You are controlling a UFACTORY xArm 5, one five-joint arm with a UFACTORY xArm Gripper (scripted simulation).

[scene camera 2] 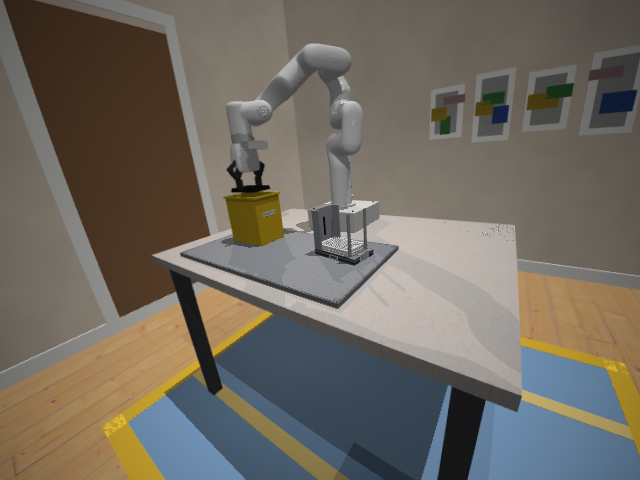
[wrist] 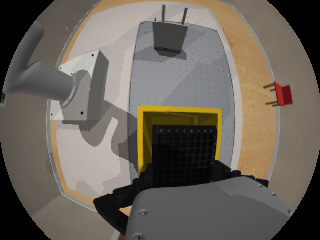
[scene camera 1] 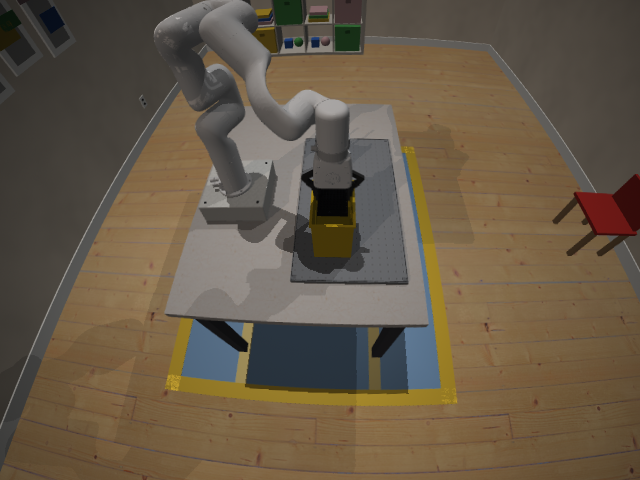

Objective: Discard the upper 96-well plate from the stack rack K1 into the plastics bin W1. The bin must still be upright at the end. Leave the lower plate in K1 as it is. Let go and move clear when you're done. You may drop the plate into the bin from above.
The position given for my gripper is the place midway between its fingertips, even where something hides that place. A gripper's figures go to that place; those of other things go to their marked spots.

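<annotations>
My gripper (scene camera 2: pixel 250 188) is 1.01 m from the lens. I can also see a yellow plastics bin (scene camera 2: pixel 258 221), and that bin is 0.93 m from the lens.
</annotations>
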